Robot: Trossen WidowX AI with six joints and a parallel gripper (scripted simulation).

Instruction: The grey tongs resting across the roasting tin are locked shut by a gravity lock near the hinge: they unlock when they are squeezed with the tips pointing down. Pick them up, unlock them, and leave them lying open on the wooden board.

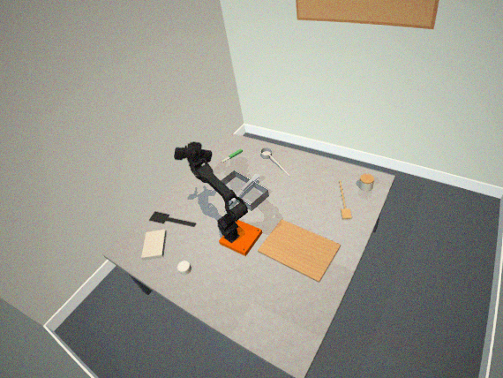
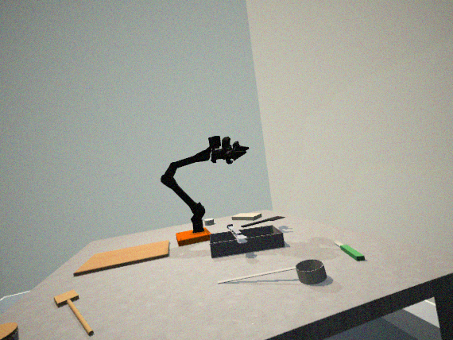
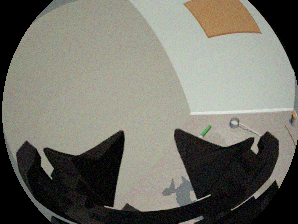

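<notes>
Right now my gripper tip is 420 mm above the grey roasting tin, 190 mm short of it and 100 mm to the left of it. Also, from my gripper tip: black spatula: 440 mm below, 250 mm behind, 110 mm to the left; then green-handled tool: 440 mm below, 390 mm ahead, 230 mm to the left; then pale block: 430 mm below, 420 mm behind, 20 mm to the left.
</notes>
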